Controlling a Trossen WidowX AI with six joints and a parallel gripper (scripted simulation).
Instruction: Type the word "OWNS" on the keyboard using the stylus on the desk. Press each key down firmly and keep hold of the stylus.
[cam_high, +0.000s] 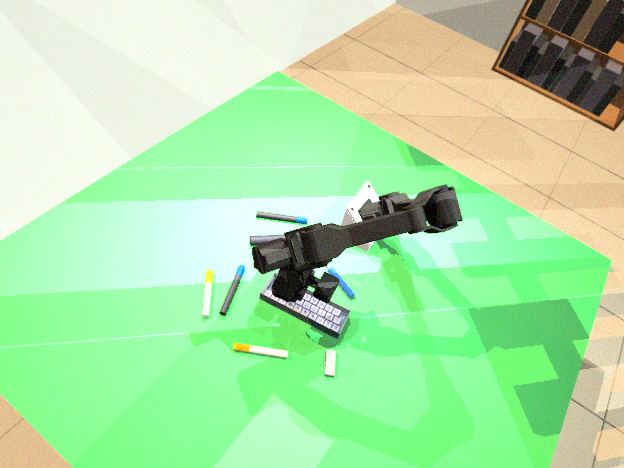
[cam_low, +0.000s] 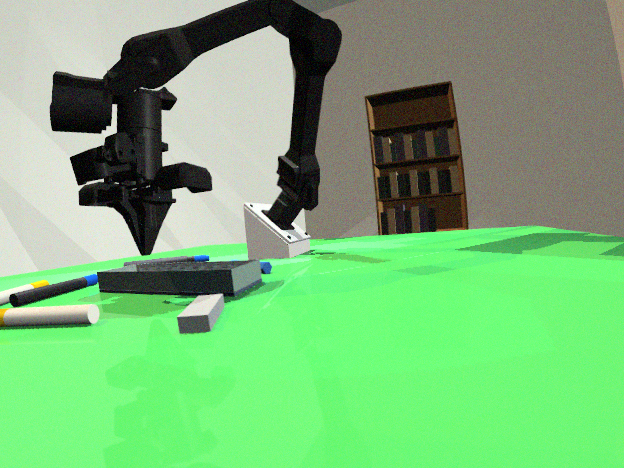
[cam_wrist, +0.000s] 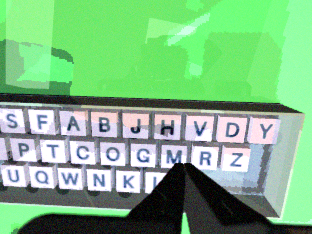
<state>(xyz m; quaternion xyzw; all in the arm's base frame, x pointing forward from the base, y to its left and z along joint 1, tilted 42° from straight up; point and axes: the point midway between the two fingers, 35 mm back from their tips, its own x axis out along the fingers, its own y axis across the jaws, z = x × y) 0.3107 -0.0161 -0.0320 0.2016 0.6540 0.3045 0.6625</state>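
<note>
The blue stylus is 140 mm behind my gripper tip, 40 mm to the left of it and 40 mm below it. Also, from my gripper tip: grey block (160 mm to the left, 70 mm ahead, 40 mm below); grey stylus tip (150 mm behind, 40 mm below, 10 mm to the left).
</note>
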